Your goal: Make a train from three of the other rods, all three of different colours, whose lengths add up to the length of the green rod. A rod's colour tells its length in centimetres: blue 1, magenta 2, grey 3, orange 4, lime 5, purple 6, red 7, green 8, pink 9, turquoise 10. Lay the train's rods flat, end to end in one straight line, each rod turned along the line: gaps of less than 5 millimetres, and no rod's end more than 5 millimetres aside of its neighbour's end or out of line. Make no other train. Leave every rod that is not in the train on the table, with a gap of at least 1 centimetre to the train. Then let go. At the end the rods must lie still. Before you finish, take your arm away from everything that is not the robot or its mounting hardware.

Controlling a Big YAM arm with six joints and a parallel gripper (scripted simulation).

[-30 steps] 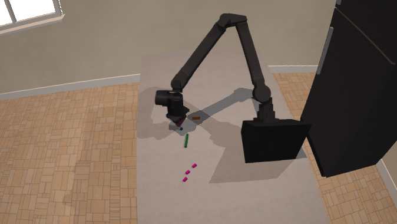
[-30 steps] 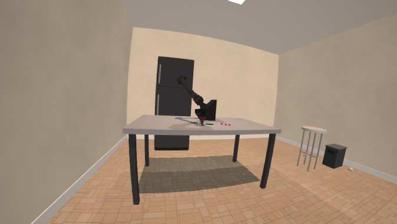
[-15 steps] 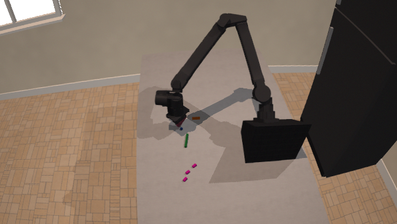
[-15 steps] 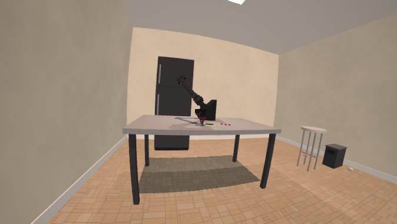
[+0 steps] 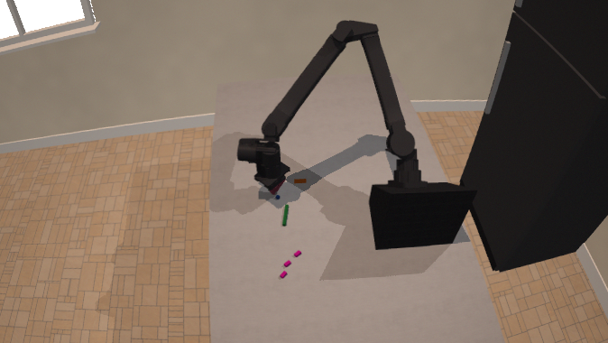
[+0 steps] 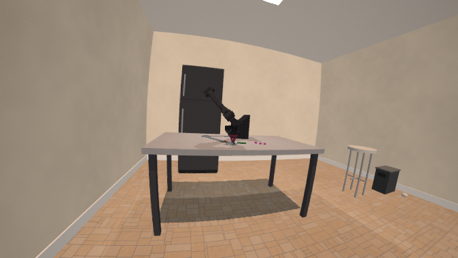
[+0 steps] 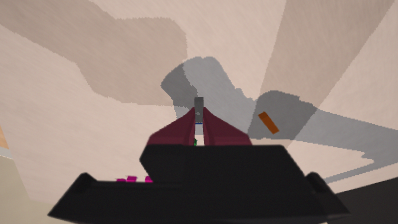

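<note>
The blue rod lies 1 cm behind my hand, 1 cm to the left of it and 2 cm below it. Also, from my hand: green rod 2 cm behind, 9 cm to the left, 2 cm below; then orange rod 10 cm behind, 4 cm to the right, 2 cm below; then grey rod right at my hand.
</note>
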